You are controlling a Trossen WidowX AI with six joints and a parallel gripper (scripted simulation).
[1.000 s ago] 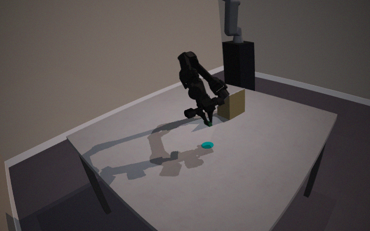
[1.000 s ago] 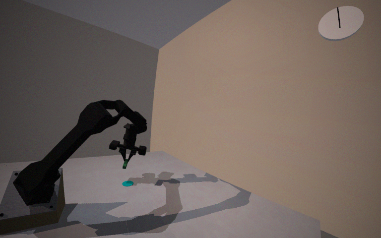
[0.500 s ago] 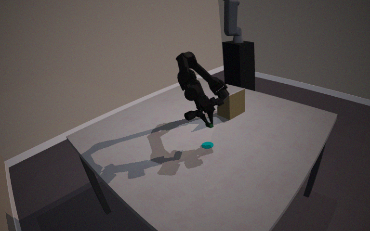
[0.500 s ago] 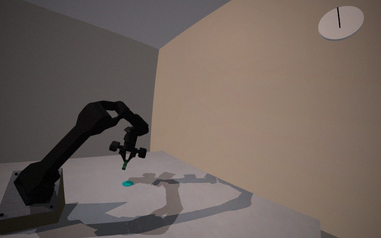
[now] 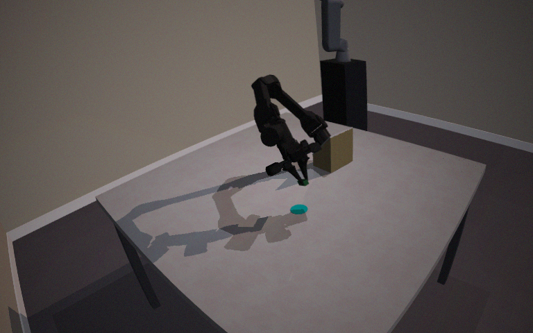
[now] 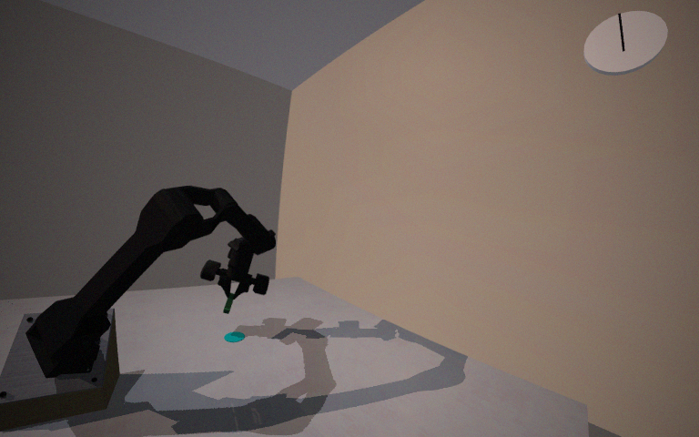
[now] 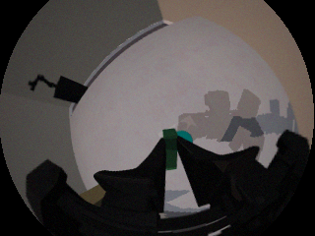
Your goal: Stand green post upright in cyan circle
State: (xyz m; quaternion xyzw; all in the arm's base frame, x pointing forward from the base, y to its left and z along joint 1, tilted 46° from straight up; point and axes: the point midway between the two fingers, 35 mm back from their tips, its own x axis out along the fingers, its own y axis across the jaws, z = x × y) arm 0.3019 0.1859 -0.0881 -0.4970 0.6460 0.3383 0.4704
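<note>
The cyan circle is 120 mm below my gripper tip, 30 mm to the right of it and 10 mm ahead of it. From my gripper tip the other things lie so: green post: 20 mm to the right, 10 mm below, 10 mm behind.
</note>
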